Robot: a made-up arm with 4 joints.
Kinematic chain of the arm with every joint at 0, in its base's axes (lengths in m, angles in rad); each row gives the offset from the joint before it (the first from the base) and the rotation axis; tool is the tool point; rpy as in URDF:
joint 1: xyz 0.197 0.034 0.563 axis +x
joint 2: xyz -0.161 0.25 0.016 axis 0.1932 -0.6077 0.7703
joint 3: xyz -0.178 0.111 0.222 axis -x
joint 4: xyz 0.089 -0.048 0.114 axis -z
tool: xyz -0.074 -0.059 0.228 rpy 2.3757 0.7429 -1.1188
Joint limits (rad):
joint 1: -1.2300..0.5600
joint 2: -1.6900..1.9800
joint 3: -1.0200..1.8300
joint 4: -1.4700..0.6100
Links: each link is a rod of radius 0.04 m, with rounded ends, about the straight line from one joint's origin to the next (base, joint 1, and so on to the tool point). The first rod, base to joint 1, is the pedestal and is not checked.
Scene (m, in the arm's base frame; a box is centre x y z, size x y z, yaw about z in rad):
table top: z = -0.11
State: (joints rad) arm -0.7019 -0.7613 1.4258 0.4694
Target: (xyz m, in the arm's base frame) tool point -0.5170 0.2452 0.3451
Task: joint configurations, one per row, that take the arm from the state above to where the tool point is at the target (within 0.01 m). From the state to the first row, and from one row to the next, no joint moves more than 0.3 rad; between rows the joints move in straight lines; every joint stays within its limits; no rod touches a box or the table.
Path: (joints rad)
1: -0.7402 -0.4880 1.4523 0.4889
2: -0.7784 -0.2146 1.4789 0.5084
3: -0.8167 0.0587 1.5054 0.5279
4: -0.8549 0.3321 1.5320 0.5474
5: -0.8932 0.6054 1.5585 0.5669
6: -0.9314 0.8788 1.5851 0.5863
7: -0.9697 1.1521 1.6116 0.6058

